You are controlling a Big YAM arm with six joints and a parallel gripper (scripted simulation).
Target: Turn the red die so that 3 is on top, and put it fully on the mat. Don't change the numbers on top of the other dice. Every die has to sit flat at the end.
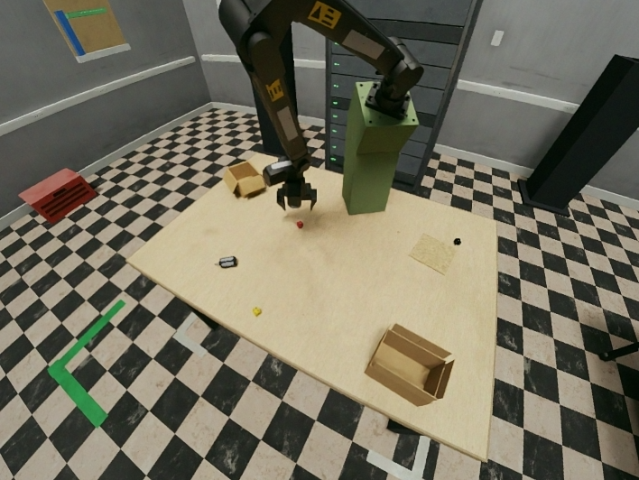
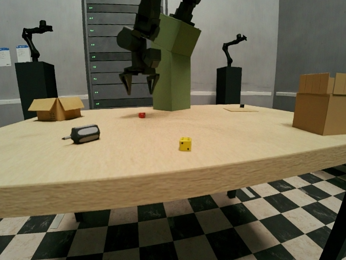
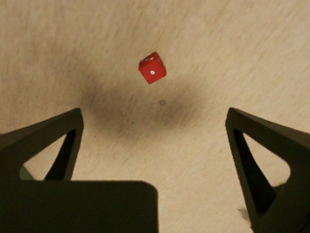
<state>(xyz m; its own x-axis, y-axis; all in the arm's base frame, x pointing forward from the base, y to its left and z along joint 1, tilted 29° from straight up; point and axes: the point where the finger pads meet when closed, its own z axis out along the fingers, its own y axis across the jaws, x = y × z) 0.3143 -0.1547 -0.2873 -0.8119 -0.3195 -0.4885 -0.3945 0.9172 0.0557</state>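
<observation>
Right now my hand is 90 mm above the red die. From my hand the other things lie so: black-handled tool (280 mm ahead, 160 mm to the right, 80 mm below); yellow die (380 mm ahead, 90 mm below, 50 mm to the left); tan mat (520 mm to the left, 100 mm below, 80 mm behind).
</observation>
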